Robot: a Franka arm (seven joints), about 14 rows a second.
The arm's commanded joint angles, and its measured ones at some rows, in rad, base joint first. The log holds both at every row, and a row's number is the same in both.
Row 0, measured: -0.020 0.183 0.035 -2.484 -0.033 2.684 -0.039
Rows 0 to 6, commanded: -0.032 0.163 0.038 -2.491 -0.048 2.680 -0.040; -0.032 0.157 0.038 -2.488 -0.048 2.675 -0.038; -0.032 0.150 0.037 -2.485 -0.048 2.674 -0.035; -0.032 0.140 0.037 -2.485 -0.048 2.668 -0.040; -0.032 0.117 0.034 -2.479 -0.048 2.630 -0.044; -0.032 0.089 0.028 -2.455 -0.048 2.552 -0.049; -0.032 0.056 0.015 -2.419 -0.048 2.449 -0.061
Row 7, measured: -0.021 0.148 0.029 -2.459 -0.033 2.607 -0.040
